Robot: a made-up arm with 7 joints.
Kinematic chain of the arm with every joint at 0, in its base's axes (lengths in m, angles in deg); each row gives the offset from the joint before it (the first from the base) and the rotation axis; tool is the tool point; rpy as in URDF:
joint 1: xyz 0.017 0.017 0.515 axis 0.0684 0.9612 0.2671
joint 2: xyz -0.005 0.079 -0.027 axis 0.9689 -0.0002 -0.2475
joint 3: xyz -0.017 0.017 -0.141 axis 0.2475 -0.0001 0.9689
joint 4: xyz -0.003 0.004 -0.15 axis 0.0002 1 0
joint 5: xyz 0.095 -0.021 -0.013 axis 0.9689 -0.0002 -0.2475
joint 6: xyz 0.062 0.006 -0.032 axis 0.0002 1 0
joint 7: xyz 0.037 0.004 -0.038 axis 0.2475 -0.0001 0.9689
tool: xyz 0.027 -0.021 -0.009 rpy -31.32 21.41 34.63
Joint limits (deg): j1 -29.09..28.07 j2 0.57..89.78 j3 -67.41..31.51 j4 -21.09..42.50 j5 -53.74..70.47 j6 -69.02..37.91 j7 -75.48..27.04
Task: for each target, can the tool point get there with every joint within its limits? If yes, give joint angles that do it. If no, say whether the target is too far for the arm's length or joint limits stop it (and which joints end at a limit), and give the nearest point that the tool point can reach.
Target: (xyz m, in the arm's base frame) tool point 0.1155 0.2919 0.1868
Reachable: yes | joints 7.84 67.58 -32.56 1.97 -35.78 -45.75 -28.99
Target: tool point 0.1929 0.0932 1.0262
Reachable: no: joint limits stop it (at a limit: joint 1, joint 2, joint 3, joint 4, joint 5, joint 7) | nearest point 0.2267 0.2784 0.7204 | short by 0.359 m
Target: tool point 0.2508 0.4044 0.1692
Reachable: yes | joints -11.46 38.33 22.55 30.83 -4.49 3.41 -8.04
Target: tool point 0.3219 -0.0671 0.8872
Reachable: no: joint limits stop it (at a limit: joint 1, joint 2, joint 3, joint 4, joint 7) | nearest point 0.2463 0.2332 0.6747 | short by 0.376 m
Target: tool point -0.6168 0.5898 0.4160
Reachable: no: too far | nearest point -0.2551 0.4625 0.2925 | short by 0.403 m
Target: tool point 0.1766 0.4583 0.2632
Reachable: yes | joints 7.05 70.48 3.81 22.42 -23.23 -7.52 -42.36
